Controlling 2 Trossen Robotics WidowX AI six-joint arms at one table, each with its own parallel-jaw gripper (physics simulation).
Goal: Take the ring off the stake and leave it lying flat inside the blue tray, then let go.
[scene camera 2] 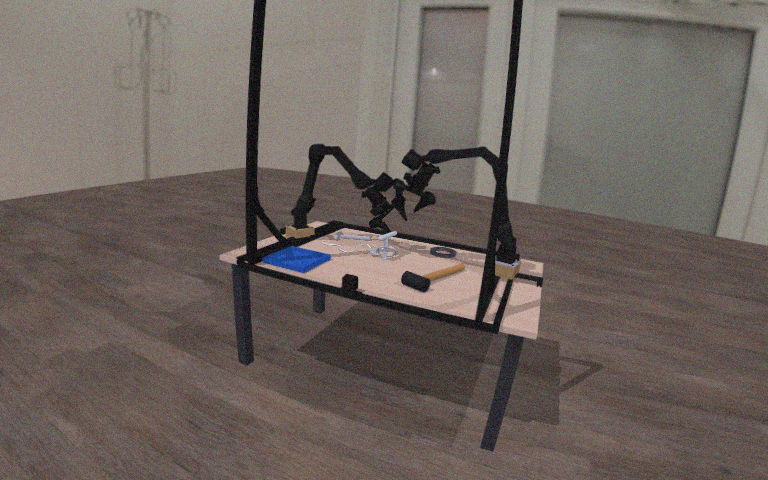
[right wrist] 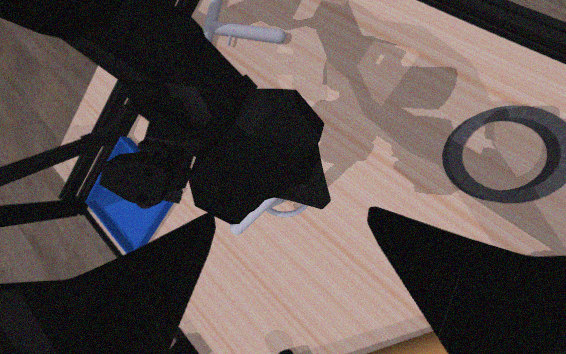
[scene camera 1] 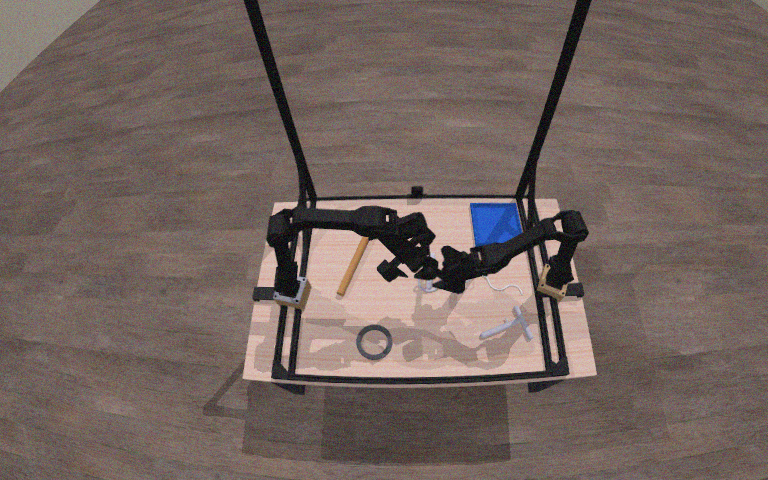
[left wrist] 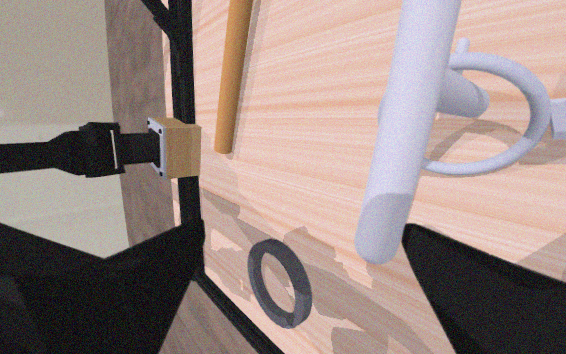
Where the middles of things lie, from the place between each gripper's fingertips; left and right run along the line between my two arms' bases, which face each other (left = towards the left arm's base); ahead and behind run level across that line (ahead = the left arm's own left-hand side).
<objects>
The hammer (left wrist: 237, 30) lies 16 cm behind my right hand, 19 cm to the right of it and 19 cm below it. The rest, counted from my right hand: blue tray (scene camera 1: 492, 222) (28 cm behind, 33 cm to the left, 20 cm below).
I see my left gripper 21 cm to the left of the hammer, 17 cm past it and 10 cm above it. Also, from my left hand: blue tray (31 cm to the left, 29 cm behind, 12 cm below).
</objects>
